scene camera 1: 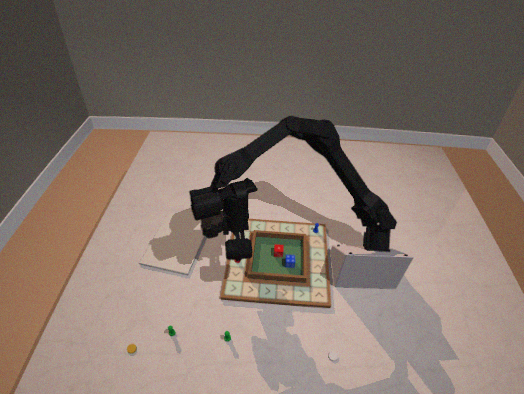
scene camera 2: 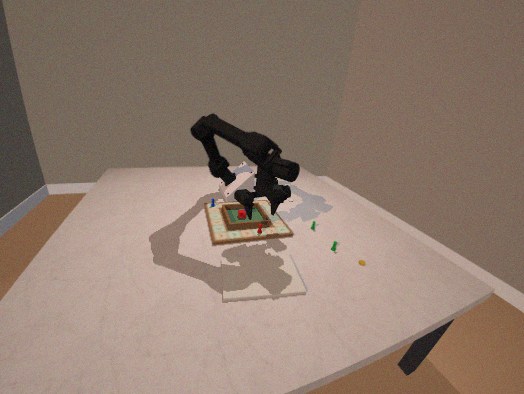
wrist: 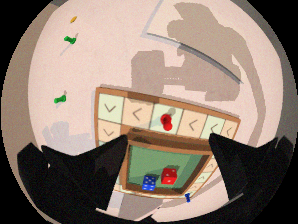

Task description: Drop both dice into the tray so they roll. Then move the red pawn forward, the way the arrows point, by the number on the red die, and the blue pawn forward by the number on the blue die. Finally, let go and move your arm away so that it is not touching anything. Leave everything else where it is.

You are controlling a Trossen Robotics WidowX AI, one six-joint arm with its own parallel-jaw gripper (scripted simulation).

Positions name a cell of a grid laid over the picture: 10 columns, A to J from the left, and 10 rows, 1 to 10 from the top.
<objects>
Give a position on a flat white sheet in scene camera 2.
At E8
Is my gripper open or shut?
Open.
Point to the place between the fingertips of my gripper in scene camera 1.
At E7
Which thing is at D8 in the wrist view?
My gripper.
</objects>
